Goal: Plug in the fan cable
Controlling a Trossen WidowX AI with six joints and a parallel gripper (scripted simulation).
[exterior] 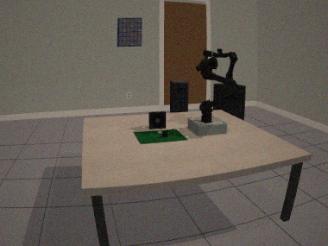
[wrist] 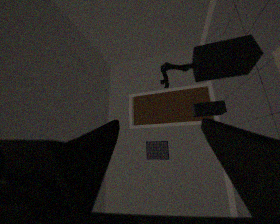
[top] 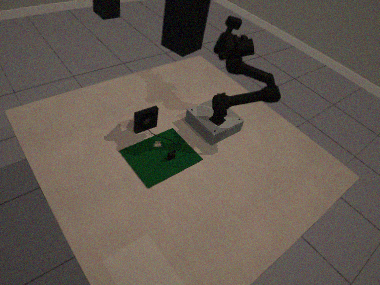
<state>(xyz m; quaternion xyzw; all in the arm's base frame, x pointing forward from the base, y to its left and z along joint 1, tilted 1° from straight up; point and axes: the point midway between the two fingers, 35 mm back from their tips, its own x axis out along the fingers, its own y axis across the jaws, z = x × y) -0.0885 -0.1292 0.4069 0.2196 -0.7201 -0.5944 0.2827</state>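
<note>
Right now my gripper tip is 47 cm above the dark plug, 43 cm short of it and 12 cm to the right of it. Also, from my gripper tip: pale four-pin fan header (49 cm below, 41 cm ahead, 2 cm to the left); green board (50 cm below, 44 cm ahead, 8 cm to the left); black fan (43 cm below, 38 cm ahead, 9 cm to the right).
</note>
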